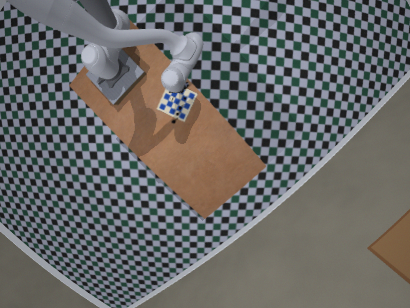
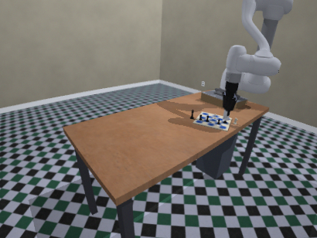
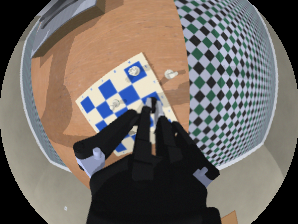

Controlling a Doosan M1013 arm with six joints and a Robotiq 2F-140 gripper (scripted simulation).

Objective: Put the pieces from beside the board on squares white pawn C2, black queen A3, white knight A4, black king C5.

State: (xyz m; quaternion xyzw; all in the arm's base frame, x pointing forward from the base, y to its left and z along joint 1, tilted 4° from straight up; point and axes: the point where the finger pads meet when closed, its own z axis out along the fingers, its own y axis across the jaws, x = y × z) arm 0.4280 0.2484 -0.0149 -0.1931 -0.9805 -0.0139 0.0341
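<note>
The white knight lies 6 cm behind my hand, 5 cm to the left of it and 5 cm below it. Also, from my hand: black chess piece (18 cm to the right, 12 cm ahead, 3 cm below); then blue-and-white chessboard (7 cm to the right, 6 cm below, 3 cm ahead); then small white piece (8 cm to the right, 4 cm below, 1 cm behind).
</note>
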